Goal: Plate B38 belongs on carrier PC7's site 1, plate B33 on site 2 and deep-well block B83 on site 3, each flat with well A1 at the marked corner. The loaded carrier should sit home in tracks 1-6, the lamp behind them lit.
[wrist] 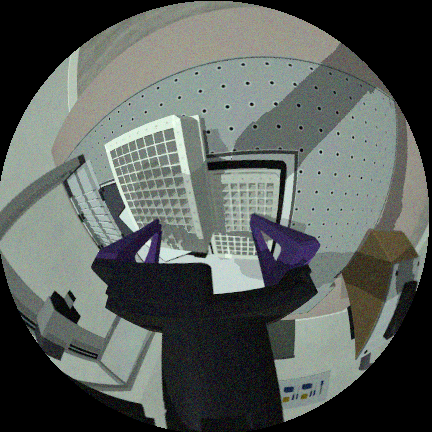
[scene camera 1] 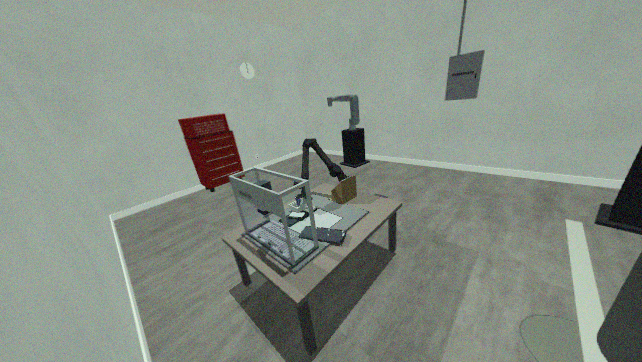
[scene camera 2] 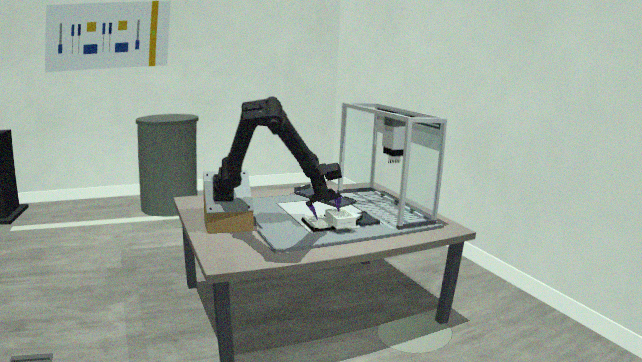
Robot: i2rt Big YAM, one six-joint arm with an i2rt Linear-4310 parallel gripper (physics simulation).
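Frame: origin at the arm's base, x ahead, y left, z up, level; centimetres.
Where they show: gripper, between the fingertips: (wrist: 205, 220) (scene camera 1: 302, 206) (scene camera 2: 328, 215); arm's base, origin of its link: (scene camera 1: 344, 181) (scene camera 2: 223, 188).
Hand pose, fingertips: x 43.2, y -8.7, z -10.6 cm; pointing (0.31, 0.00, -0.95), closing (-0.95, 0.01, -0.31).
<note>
Things, the pixels of their top centre, and the offset from my fingertips. Level surfaces: height alone.
- tall white deep-well block, centre of its top: (wrist: 150, 199) (scene camera 2: 340, 212) (scene camera 1: 296, 204) dx +4.3, dy -3.2, dz +2.2 cm
- low white plate, centre of its top: (wrist: 240, 225) (scene camera 2: 318, 219) dx -3.5, dy +1.8, dz -2.2 cm
- long dark carrier, centre of its top: (scene camera 2: 324, 192) (scene camera 1: 321, 231) dx +10.0, dy +39.6, dz -1.8 cm
- pipetting head, centre of its top: (scene camera 2: 396, 125) dx +38.9, dy +21.9, dz +35.4 cm
- dark holder, centre of its top: (wrist: 122, 219) (scene camera 2: 363, 216) (scene camera 1: 288, 219) dx +17.9, dy +5.0, dz -3.0 cm
- white sheet, centre of its top: (wrist: 193, 265) (scene camera 2: 327, 213) (scene camera 1: 309, 219) dx +4.8, dy +16.4, dz -4.8 cm
- perforated mat, height of its surface: dz -4.8 cm
A tall white deep-well block (scene camera 2: 341, 219) (wrist: 150, 182) stands beside a low white plate (scene camera 2: 318, 223) (wrist: 250, 197) with a black surround. In the wrist view the block hides the plate's left edge. Labels and marked corners are unreadable. My gripper (scene camera 2: 327, 213) (wrist: 205, 220) is open with nothing between its purple fingers, low over the block and plate. The left finger overlaps the block in view, the right the plate. A long dark carrier (scene camera 1: 322, 235) lies on the table near the enclosure. The tracked deck (scene camera 1: 277, 239) (scene camera 2: 382, 204) (wrist: 92, 202) is inside the enclosure. No lit lamp can be made out.
The enclosure's grey frame (scene camera 1: 285, 227) (scene camera 2: 406, 175) rises around the deck, with a pipetting head (scene camera 2: 394, 137) hanging inside. A dark holder (scene camera 2: 368, 218) lies between block and deck. A white sheet (scene camera 1: 325, 219) lies on the perforated mat (scene camera 2: 280, 240) (wrist: 330, 172). My arm's base box (scene camera 2: 229, 221) stands opposite the deck.
</note>
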